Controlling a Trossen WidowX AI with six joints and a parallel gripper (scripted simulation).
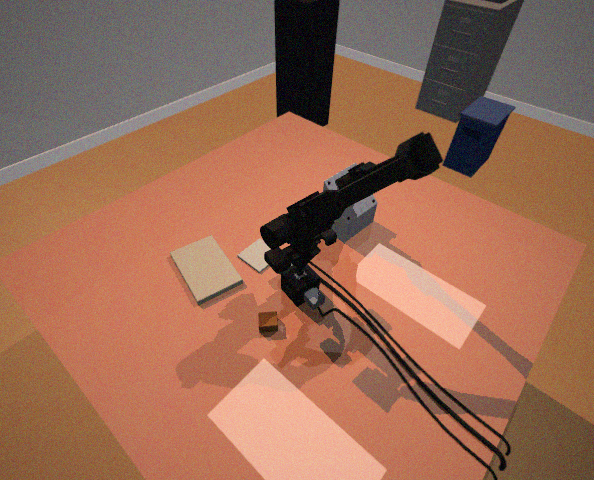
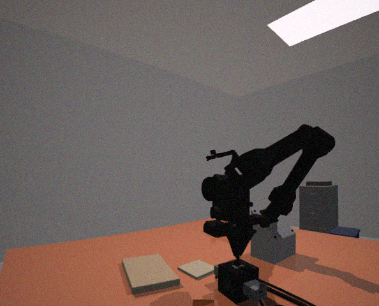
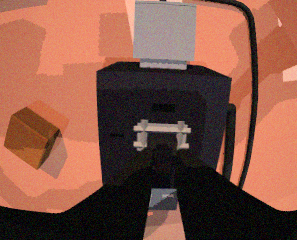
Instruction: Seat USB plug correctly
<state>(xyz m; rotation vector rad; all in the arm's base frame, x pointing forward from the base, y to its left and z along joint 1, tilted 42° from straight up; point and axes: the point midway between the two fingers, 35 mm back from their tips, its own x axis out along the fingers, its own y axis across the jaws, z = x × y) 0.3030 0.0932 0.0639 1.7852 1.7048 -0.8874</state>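
My gripper tip is 10 mm above the USB plug. Also, from my gripper tip: pale pad (180 mm to the right, 100 mm below); USB socket (30 mm below); brown block (140 mm ahead, 90 mm below, 30 mm to the left).
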